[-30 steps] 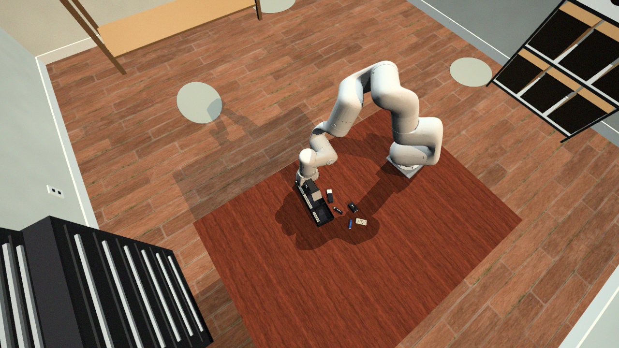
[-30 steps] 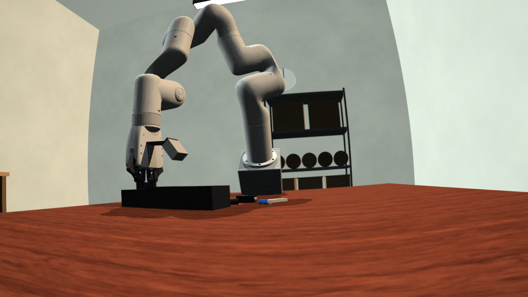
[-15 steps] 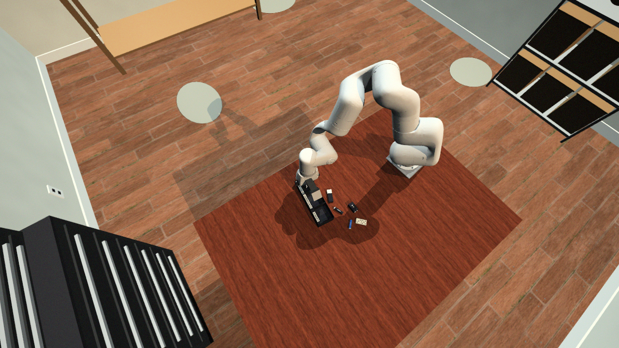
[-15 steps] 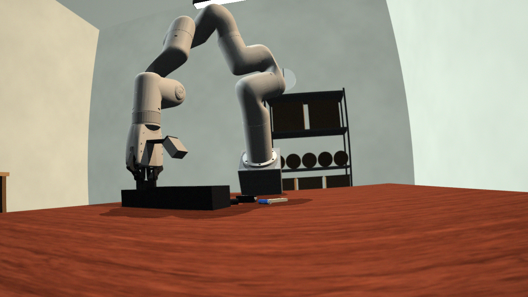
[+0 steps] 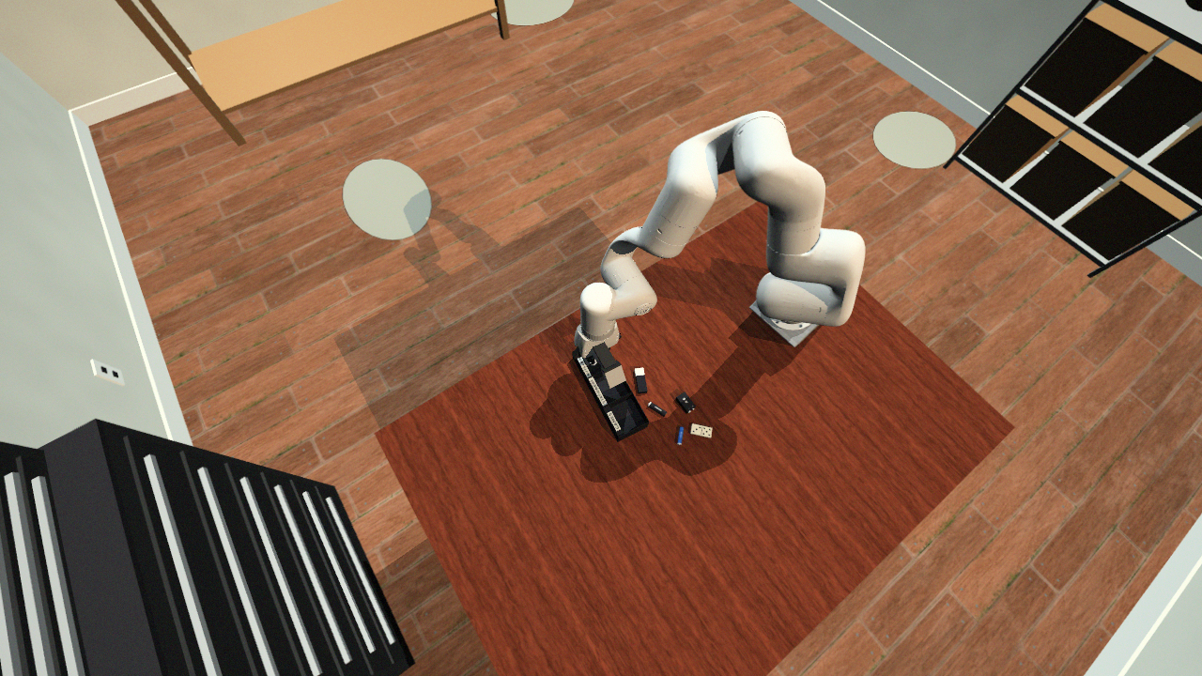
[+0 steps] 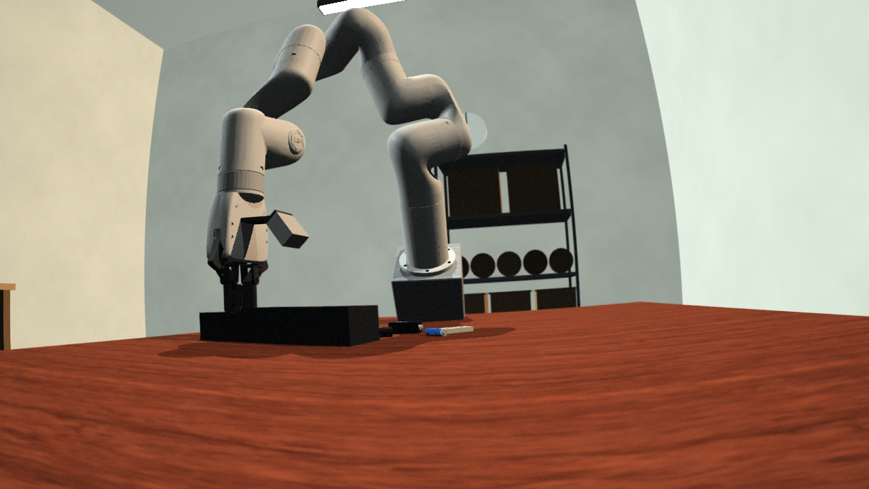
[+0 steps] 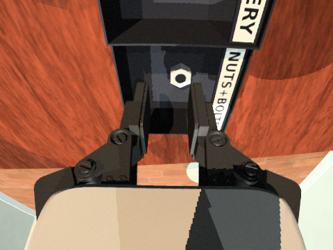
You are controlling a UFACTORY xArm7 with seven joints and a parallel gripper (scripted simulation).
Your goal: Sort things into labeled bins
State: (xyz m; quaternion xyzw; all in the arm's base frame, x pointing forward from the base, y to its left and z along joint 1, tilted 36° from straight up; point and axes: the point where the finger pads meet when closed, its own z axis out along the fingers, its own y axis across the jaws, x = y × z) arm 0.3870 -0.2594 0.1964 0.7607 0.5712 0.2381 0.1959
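My hand is 50 mm above the nut and 10 mm short of it. From my hand the other things lie so: black bin row (80 mm to the left, 40 mm below, 30 mm ahead); black cylindrical battery (200 mm to the left, 50 mm below, 20 mm behind); black boxy battery (250 mm to the left, 80 mm behind, 50 mm below).
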